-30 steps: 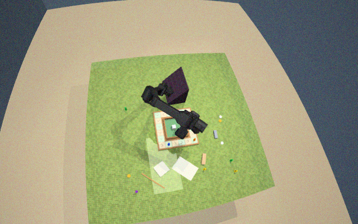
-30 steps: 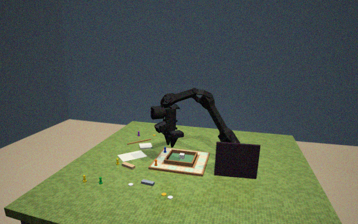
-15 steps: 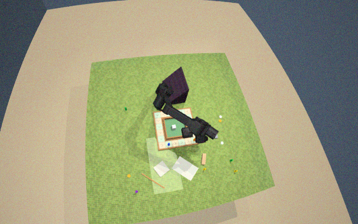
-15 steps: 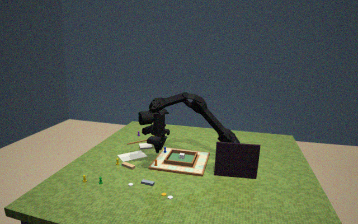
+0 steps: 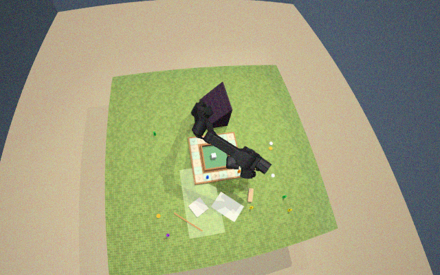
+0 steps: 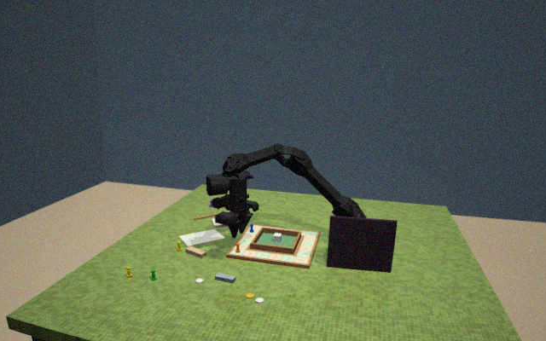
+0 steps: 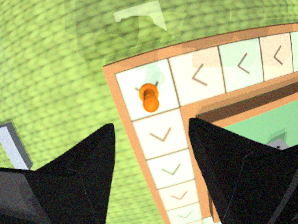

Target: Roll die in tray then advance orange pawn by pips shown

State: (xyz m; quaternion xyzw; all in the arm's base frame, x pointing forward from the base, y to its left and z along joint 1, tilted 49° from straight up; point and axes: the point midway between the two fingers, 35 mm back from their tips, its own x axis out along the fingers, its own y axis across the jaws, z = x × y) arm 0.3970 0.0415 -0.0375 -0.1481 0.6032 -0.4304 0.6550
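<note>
The orange pawn lies 50 mm below my gripper tip. Also, from my gripper tip: tan block: 150 mm ahead, 70 mm below, 10 mm to the left; then white die: 130 mm behind, 110 mm to the right, 50 mm below; then green tray: 130 mm behind, 100 mm to the right, 70 mm below.
</note>
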